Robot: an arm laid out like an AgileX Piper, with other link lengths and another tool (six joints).
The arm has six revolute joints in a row. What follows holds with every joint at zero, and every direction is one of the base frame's.
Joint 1 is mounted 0.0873 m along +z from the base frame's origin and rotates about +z.
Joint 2 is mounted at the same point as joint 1 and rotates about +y.
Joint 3 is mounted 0.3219 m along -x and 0.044 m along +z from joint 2 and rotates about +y.
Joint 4 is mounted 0.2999 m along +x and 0.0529 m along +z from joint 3 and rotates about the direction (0.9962, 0, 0.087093).
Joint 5 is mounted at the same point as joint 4 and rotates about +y.
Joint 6 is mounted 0.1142 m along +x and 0.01 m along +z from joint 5 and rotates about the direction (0.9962, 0, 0.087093).
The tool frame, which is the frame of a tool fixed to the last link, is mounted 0.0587 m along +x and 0.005 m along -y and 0.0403 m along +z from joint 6; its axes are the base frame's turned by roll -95.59, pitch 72.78 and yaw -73.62 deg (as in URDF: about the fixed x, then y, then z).
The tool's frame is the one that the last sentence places.
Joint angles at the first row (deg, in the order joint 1, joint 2, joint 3, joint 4, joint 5, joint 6):
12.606, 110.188, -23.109, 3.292, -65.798, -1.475
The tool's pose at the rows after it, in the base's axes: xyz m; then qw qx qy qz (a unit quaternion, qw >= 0):
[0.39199, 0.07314, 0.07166, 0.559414, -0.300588, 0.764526, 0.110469]
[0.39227, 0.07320, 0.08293, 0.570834, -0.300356, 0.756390, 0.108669]
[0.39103, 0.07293, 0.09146, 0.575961, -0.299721, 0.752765, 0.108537]
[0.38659, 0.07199, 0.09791, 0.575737, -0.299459, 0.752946, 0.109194]
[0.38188, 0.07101, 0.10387, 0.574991, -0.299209, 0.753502, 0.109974]
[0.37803, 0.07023, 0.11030, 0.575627, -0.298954, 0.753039, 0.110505]
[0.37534, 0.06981, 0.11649, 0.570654, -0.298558, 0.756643, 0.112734]
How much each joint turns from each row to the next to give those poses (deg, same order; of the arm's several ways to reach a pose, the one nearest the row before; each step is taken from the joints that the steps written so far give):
-0.001, -1.617, 0.270, 0.000, 0.002, 0.000
0.000, -1.619, -0.001, 0.000, -0.001, 0.000
0.001, -1.745, 0.231, 0.001, 0.802, 0.053
-0.002, -2.108, 0.812, -0.002, 1.340, 0.001
0.001, -2.116, 0.823, 0.000, 1.411, 0.000
0.002, -2.037, 0.617, 0.003, 1.341, -0.001
-0.001, -2.544, 0.252, -0.001, 3.026, 0.001

